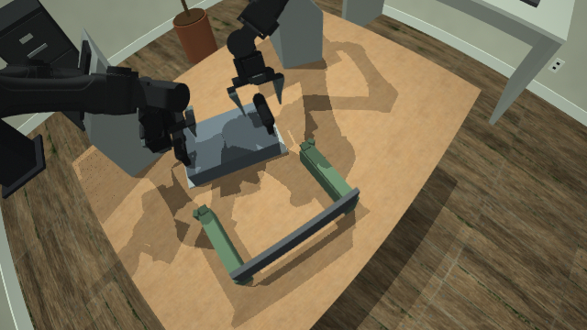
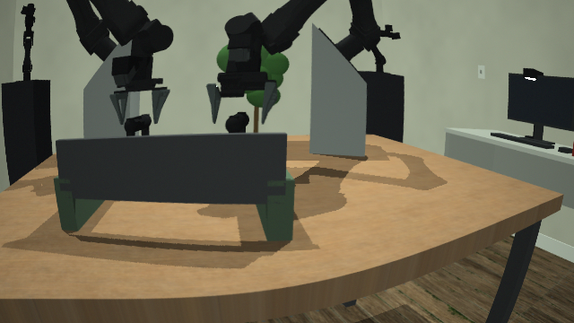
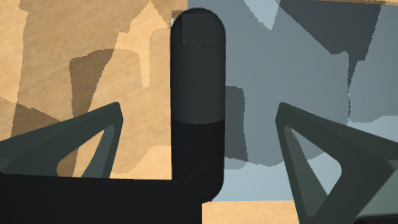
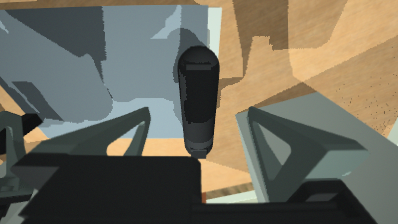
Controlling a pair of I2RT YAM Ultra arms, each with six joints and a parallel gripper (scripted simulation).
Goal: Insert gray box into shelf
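My left hand is 110 mm to the left of the gray box, 60 mm above it and 30 mm past it. The rest, counted from my left hand: dark back panel (310 mm ahead, 140 mm to the right, 20 mm below).
Right now my right hand is 11 cm to the right of the gray box, 6 cm above it and 4 cm short of it. Round my right hand: dark back panel 38 cm ahead, 9 cm to the left, 2 cm below.
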